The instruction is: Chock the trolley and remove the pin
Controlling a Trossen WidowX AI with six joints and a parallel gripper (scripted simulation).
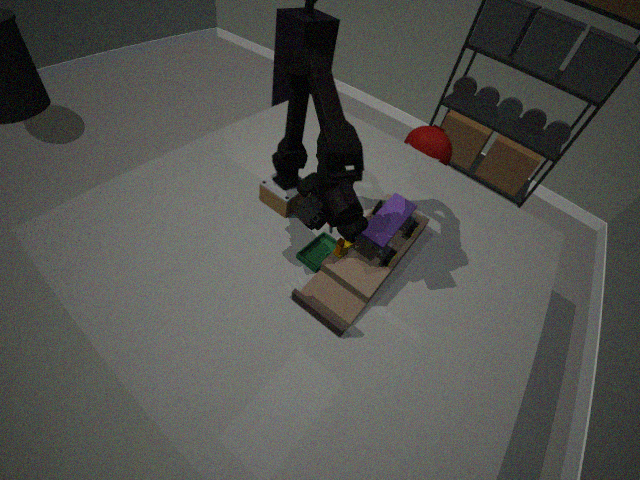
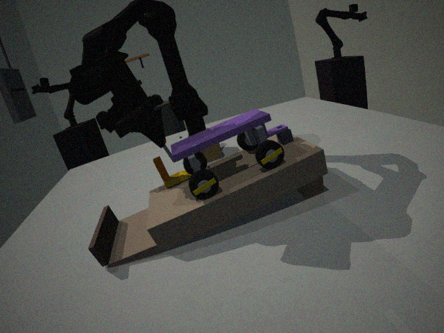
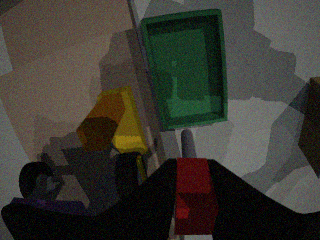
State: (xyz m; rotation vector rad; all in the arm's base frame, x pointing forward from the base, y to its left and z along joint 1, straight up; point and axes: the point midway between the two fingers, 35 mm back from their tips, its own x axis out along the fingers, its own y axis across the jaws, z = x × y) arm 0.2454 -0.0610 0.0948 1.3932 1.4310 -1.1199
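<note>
Now: the red-headed stop pin right at my gripper tip. From my gripper tip the other things lie so: green tray: 14 cm below, 1 cm behind; trolley: 13 cm to the left, 8 cm ahead, 2 cm below; yellow chock: 5 cm below, 5 cm ahead, 2 cm to the left.
</note>
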